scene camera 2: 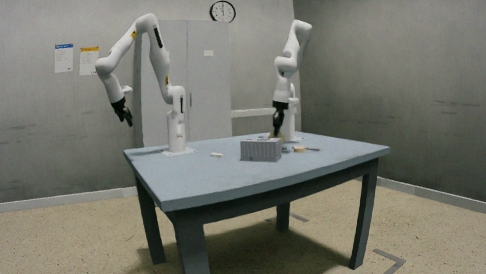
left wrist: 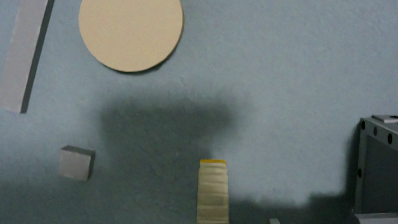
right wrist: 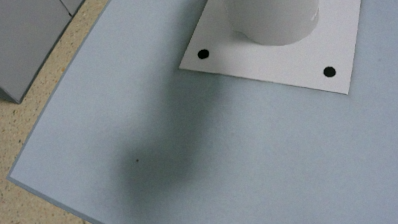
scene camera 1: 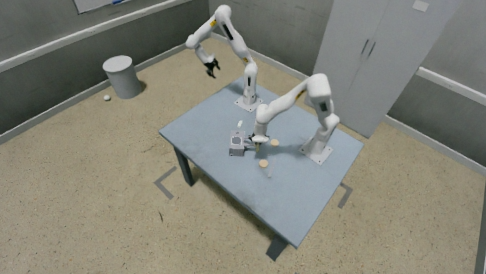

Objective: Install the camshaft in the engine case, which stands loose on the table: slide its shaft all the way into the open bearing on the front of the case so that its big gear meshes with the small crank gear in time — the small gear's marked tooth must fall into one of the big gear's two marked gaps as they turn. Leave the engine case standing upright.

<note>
I see a grey engine case (scene camera 2: 252, 149).
The right wrist view misses the grey engine case: it is out of frame.
</note>
